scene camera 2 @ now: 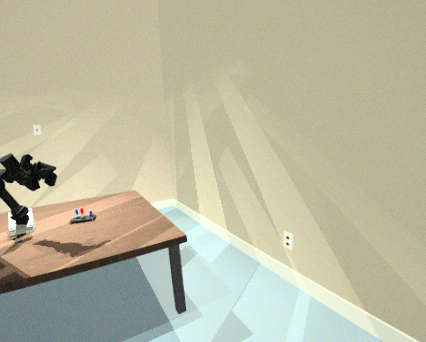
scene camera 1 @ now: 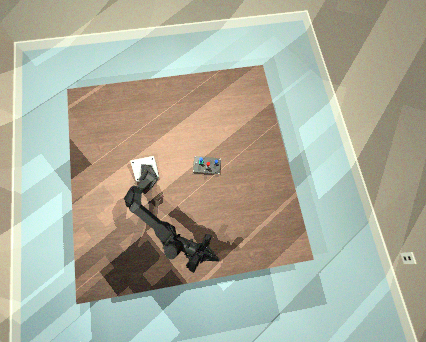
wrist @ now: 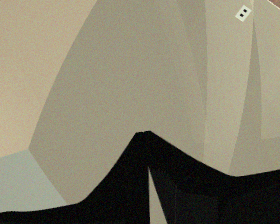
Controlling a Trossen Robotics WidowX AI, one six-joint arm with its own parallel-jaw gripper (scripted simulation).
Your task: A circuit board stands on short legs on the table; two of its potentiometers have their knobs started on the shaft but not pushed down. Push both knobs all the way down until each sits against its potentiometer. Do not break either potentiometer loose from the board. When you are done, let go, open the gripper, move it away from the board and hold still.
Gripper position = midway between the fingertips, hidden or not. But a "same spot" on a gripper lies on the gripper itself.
my gripper: scene camera 2; scene camera 1 219,260; wrist
same spot on my gripper: (wrist: 181,182) = (scene camera 2: 46,173)
